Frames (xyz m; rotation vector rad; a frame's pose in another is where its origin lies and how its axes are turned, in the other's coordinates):
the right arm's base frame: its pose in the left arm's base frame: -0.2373 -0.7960 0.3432 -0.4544 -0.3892 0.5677
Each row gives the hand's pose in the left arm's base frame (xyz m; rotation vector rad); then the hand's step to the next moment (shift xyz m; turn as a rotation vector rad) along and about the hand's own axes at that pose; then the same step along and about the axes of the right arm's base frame.
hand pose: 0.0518 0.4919 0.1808 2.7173 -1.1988 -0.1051
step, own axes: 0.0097 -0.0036 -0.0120 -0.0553 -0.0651 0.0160
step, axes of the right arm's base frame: 0.0089 -0.0127 0.0033 0.0481 0.0723 -0.0022
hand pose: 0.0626 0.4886 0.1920 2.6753 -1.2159 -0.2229
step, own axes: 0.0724 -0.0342 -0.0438 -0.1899 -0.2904 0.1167
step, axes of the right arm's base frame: 0.0537 -0.0706 -0.0213 0.1968 0.2991 -0.0763
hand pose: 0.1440 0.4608 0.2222 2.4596 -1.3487 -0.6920
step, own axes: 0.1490 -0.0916 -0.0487 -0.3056 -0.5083 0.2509
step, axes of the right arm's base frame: 0.0698 -0.1041 -0.1313 0.3116 0.5360 -0.1742
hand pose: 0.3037 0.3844 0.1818 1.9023 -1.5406 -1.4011
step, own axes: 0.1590 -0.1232 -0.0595 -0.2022 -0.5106 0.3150
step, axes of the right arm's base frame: -0.0137 -0.0590 -0.2008 0.2073 0.5499 -0.2354
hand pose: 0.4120 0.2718 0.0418 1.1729 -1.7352 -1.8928
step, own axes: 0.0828 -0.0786 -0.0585 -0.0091 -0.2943 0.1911
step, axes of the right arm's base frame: -0.0584 -0.0173 -0.1129 0.0133 0.3150 -0.1543
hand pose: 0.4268 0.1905 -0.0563 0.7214 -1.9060 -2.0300
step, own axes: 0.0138 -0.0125 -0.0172 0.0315 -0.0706 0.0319
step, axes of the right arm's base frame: -0.0161 -0.0074 -0.0182 -0.0317 0.0657 -0.0409
